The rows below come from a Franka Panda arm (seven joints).
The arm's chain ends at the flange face. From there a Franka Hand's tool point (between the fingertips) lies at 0.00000 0.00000 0.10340 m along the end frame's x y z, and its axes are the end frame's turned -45 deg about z.
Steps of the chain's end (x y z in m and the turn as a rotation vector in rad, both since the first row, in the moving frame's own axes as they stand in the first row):
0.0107, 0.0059, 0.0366, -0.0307, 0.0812, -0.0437
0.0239, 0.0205, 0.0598, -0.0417, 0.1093, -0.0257
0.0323, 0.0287, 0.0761, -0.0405, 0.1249, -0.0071
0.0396, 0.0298, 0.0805, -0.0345, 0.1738, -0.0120
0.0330, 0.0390, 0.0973, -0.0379, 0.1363, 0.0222
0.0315, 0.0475, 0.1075, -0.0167, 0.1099, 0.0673
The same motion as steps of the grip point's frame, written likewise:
0.0073, 0.0198, 0.0362, -0.0791, 0.0357, -0.0437
0.0075, 0.0423, 0.0591, -0.1068, 0.0478, -0.0257
0.0087, 0.0552, 0.0752, -0.1170, 0.0597, -0.0071
0.0172, 0.0642, 0.0789, -0.1473, 0.0985, -0.0120
0.0028, 0.0637, 0.0963, -0.1232, 0.0696, 0.0222
-0.0048, 0.0653, 0.1069, -0.0895, 0.0659, 0.0673

